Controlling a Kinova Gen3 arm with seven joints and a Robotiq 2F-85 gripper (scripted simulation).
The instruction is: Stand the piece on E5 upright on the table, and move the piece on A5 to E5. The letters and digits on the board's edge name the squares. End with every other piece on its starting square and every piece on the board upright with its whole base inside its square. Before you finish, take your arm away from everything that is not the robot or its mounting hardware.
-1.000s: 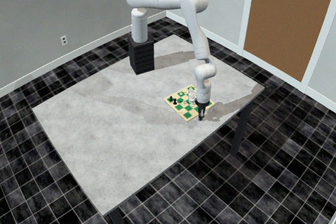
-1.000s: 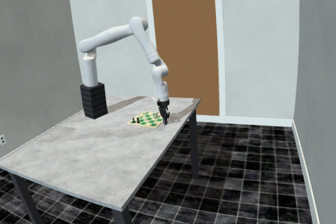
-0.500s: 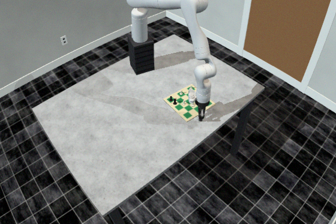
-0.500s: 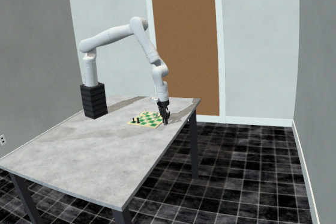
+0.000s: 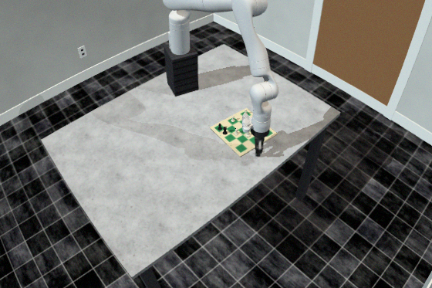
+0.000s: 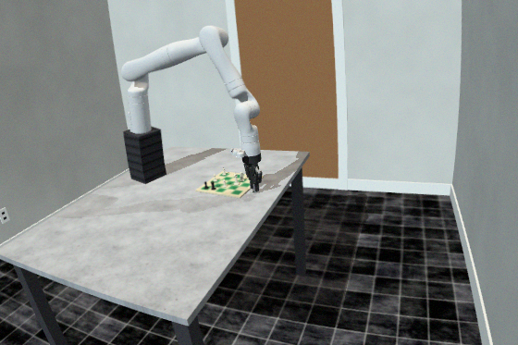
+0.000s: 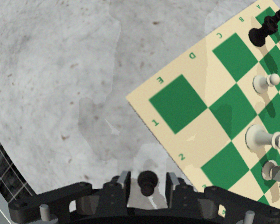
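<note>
Now: hand 13 cm past the cream chessboard, 7 cm to the right of it and 2 cm above it.
</note>
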